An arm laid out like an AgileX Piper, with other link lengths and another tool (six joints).
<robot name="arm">
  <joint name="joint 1" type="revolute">
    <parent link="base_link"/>
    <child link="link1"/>
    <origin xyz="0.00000 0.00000 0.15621"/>
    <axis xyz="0 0 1"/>
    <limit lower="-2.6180" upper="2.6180"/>
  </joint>
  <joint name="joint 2" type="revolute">
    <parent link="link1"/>
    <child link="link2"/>
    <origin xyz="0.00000 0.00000 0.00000" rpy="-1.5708 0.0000 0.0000"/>
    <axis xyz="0 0 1"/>
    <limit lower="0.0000" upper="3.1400"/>
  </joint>
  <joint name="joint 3" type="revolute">
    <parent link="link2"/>
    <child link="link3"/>
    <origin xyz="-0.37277 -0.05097 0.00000"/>
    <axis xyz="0 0 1"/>
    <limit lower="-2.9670" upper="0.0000"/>
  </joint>
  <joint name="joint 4" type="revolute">
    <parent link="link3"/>
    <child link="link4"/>
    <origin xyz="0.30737 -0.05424 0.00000" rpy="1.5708 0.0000 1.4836"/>
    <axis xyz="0 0 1"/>
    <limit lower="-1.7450" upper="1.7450"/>
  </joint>
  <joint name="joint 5" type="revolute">
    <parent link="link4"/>
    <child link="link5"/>
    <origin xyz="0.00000 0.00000 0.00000" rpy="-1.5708 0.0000 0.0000"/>
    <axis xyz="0 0 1"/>
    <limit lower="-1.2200" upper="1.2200"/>
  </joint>
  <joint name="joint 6" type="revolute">
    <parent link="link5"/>
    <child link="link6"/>
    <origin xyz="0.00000 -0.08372 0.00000" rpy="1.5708 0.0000 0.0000"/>
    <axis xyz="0 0 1"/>
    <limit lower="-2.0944" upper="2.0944"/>
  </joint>
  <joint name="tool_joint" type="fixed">
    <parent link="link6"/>
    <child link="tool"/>
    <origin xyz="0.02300 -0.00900 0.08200" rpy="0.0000 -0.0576 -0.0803"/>
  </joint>
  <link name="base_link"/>
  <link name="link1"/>
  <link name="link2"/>
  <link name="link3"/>
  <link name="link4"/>
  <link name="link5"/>
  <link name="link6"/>
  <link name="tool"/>
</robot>
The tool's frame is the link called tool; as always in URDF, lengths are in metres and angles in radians.
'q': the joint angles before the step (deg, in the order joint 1, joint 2, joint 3, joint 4, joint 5, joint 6). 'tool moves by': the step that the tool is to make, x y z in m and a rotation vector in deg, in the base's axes. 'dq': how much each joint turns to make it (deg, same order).
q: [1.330, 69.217, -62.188, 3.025, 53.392, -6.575]
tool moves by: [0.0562, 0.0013, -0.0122, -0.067, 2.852, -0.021]
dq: [0.005, 9.752, -6.514, -0.003, -0.387, 0.007]
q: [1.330, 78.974, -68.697, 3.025, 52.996, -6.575]
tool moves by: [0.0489, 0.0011, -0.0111, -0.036, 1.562, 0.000]
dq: [-0.006, 8.119, -6.553, 0.004, -0.003, -0.008]
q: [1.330, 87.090, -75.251, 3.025, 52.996, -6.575]
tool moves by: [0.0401, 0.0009, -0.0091, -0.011, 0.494, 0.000]
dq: [-0.005, 6.393, -5.905, 0.003, 0.006, -0.006]
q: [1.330, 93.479, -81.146, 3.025, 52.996, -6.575]
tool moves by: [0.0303, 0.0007, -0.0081, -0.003, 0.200, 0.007]
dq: [-0.002, 4.839, -4.772, 0.002, 0.133, -0.003]
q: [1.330, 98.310, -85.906, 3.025, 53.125, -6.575]
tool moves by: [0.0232, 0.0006, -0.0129, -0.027, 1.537, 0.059]
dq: [-0.003, 4.411, -4.010, 0.002, 1.137, -0.003]
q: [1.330, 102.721, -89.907, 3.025, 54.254, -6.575]
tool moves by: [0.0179, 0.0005, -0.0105, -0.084, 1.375, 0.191]
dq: [0.005, 3.571, -3.525, -0.002, 1.338, -0.131]
